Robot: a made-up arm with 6 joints.
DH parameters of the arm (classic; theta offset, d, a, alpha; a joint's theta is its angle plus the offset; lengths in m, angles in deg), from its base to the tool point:
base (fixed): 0 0.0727 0 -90
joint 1: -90 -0.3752 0.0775 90
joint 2: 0 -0.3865 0.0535 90
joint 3: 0 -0.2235 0.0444 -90
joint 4: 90 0.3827 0.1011 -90
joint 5: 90 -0.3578 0.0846 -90
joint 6: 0 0.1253 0.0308 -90
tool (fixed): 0 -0.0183 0 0
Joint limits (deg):
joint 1: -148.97..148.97
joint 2: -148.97..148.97
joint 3: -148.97..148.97
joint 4: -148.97..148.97
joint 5: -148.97..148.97
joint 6: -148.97..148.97
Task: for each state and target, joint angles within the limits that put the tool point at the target. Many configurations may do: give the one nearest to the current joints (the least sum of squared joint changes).
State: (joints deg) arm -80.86 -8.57 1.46 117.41 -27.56 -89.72
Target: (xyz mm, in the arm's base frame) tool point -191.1 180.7 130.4
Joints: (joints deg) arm -100.72 1.34 -7.89 96.43 -10.63 -100.34
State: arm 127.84 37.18 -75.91 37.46 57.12 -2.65
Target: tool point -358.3 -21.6 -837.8
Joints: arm 138.84 6.97 -104.32 21.77 72.42 2.86
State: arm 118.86 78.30 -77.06 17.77 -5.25 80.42
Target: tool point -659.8 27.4 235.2
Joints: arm 148.97 96.96 -55.27 50.57 3.27 87.42
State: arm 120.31 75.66 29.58 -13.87 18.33 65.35
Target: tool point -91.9 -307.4 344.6
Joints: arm 127.63 93.16 46.92 22.76 30.46 70.72
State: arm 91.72 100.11 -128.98 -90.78 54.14 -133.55
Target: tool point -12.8 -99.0 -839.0
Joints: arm 97.55 96.20 -130.22 -59.35 83.39 -138.19
